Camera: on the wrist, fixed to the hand. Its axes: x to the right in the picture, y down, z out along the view.
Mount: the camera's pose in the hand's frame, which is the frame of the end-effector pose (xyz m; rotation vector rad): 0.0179 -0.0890 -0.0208 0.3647 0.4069 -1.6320
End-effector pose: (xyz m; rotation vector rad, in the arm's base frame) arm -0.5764 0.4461 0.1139 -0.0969 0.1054 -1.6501
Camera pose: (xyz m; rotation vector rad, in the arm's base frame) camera -0.6685 0.4357 0.1046 -0.5310 -0.0086 2.9170
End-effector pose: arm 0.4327 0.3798 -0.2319 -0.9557 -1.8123 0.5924
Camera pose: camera 0.4166 0.3430 -0.1479 0.7012 -1.4364 -0.3129
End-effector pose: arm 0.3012 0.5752 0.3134 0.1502 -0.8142 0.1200
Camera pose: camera 0.3428 0.4924 0.3046 1.0441 -0.0718 -1.2097
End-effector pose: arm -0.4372 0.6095 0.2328 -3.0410 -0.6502 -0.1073
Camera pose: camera -0.4586 0.6971 0.2562 -1.3522 -2.3790 -0.4943
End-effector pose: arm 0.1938 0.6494 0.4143 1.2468 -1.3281 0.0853
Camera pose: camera 0.2730 0.6170 0.3777 2.1293 0.3198 -0.5625
